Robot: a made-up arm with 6 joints.
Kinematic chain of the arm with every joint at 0, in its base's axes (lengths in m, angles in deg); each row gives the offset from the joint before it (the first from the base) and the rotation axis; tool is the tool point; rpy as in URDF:
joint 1: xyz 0 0 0.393 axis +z
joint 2: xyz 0 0 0 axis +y
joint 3: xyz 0.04 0 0.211 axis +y
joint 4: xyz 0.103 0 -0.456 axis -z
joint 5: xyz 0 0 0 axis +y
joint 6: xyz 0.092 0 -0.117 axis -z
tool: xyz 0 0 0 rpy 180 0 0
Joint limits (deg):
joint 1: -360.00..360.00
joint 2: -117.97..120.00
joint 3: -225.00..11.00
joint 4: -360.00..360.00
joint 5: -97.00..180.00
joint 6: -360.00..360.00
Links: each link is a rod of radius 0.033 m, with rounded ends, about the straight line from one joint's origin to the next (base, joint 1, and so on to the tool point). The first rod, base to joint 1, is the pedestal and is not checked.
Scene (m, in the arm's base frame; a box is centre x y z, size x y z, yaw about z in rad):
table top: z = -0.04
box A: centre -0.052 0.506 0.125 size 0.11 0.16 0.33 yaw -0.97
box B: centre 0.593 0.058 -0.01 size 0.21 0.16 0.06 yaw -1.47
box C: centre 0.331 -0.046 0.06 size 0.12 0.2 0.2 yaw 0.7
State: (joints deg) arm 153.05 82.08 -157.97 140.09 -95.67 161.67
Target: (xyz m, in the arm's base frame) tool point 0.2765 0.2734 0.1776
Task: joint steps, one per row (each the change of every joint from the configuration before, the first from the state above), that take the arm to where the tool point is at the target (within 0.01 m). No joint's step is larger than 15 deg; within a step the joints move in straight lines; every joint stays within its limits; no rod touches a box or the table.
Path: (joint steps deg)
1: -8.73 -12.21 2.66 10.64 4.99 4.68
2: -8.73 -12.21 2.66 10.65 4.98 4.68
3: -8.73 -12.21 2.65 10.64 4.99 4.67
4: -8.72 -12.20 2.66 10.64 4.99 4.68
5: -8.73 -12.21 2.66 10.65 4.98 4.68
6: -11.00 7.10 11.96 -10.46 -5.25 -4.68
7: -10.99 7.10 11.96 -10.45 -5.25 -4.68
8: -10.99 7.11 11.97 -10.46 -5.25 -4.67
9: -10.99 7.10 11.96 -10.45 -5.26 -4.68
10: -10.99 7.10 11.96 -10.46 -5.25 -4.68

